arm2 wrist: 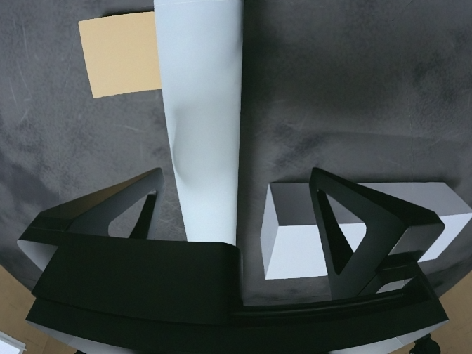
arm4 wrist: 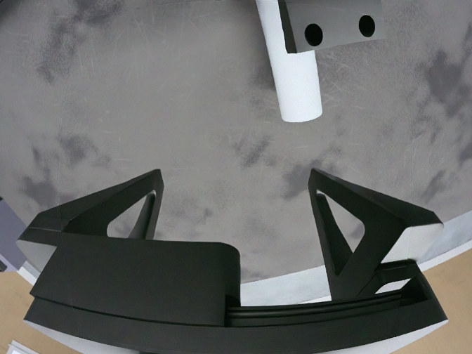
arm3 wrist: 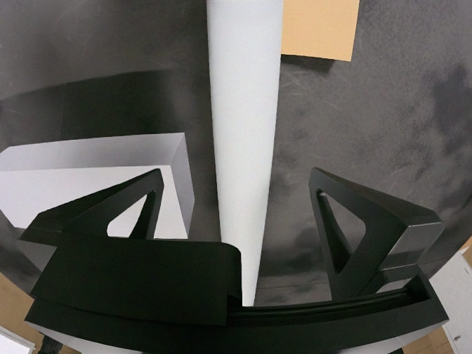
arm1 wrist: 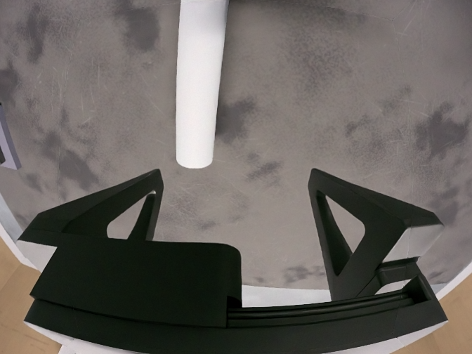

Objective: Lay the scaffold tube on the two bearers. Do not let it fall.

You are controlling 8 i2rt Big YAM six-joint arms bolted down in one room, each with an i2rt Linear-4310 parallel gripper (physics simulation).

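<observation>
The white scaffold tube [arm1 wrist: 199,85] [arm2 wrist: 202,100] [arm3 wrist: 245,110] [arm4 wrist: 298,90] shows in all four wrist views; its ends show in the arm1 and arm4 views. Light grey blocks, apparently the bearers, lie beside it, right in the arm2 view [arm2 wrist: 295,250] and left in the arm3 view [arm3 wrist: 90,187]. My arm1 gripper [arm1 wrist: 236,172] is open, with the tube end beyond its fingertips. My arm2 gripper [arm2 wrist: 236,172] and arm3 gripper [arm3 wrist: 236,172] are open, with the tube running between their fingers in view. My arm4 gripper [arm4 wrist: 236,172] is open, short of the tube end.
Tan blocks [arm2 wrist: 122,55] [arm3 wrist: 320,27] show beside the tube, one partly hidden by it in the arm2 view. A grey part with two dark holes [arm4 wrist: 340,30] covers some of the tube in the arm4 view. The dark mottled surface [arm1 wrist: 300,100] lies beneath.
</observation>
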